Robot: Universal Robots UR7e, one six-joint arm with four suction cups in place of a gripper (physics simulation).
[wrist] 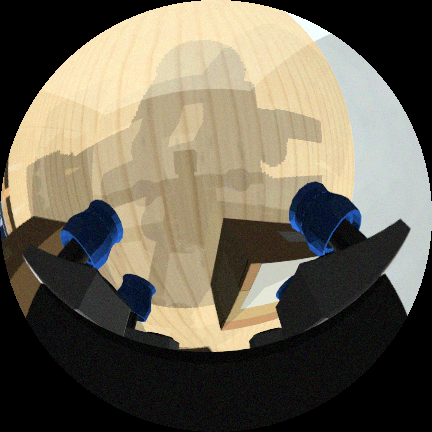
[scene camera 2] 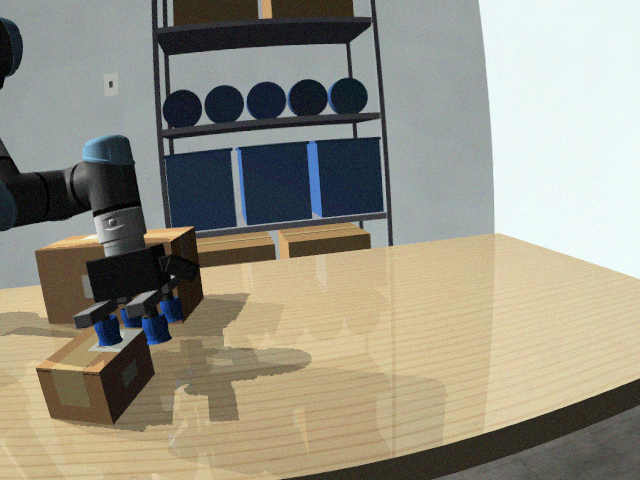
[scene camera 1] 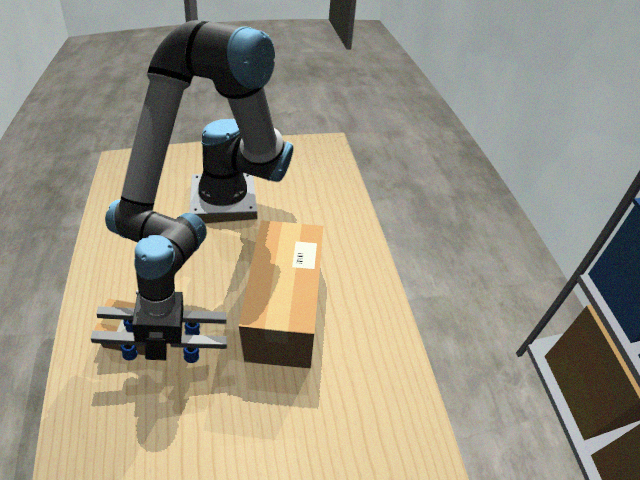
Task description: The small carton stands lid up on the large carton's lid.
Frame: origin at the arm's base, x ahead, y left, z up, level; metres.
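Where they show: hand at its tool point: (wrist: pixel 206 261) (scene camera 2: pixel 145 333); arm's base at its link origin: (scene camera 1: pixel 222 190).
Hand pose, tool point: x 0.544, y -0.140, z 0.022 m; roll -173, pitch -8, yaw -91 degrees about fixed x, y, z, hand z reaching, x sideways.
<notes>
Each offset is from my tool point to the centre of the thing. "spot": to the spot under its first point. Level surfaces: height alone.
The small carton @[0.084 m right, 0.058 m back, 0.019 m down] (scene camera 2: pixel 92 379) (wrist: pixel 250 252) stands on the table @[0.055 m down] (scene camera 1: pixel 335 413) (scene camera 2: pixel 413 310) with its labelled lid up. In scene camera 1 only a corner of the small carton @[spot: 0.132 m right, 0.098 m back, 0.017 m up] (scene camera 1: pixel 110 306) shows under the tool. My gripper (scene camera 1: pixel 159 338) (scene camera 2: pixel 140 320) hangs low over its right part with suction off. One blue cup (scene camera 2: pixel 108 331) is on or just above the lid label, and the others overhang the carton's side. The large carton @[0.294 m left, 0.107 m back, 0.022 m up] (scene camera 1: pixel 281 289) (scene camera 2: pixel 62 273) lies flat just to the right, label up, nothing on its lid. In the wrist view the small carton lies skewed under the right cups (wrist: pixel 324 217).
The arm's base (scene camera 1: pixel 223 198) is bolted to the table behind the large carton. A shelf rack (scene camera 2: pixel 269 124) (scene camera 1: pixel 578 272) with blue bins, rolls and cartons stands off the table on the right side.
</notes>
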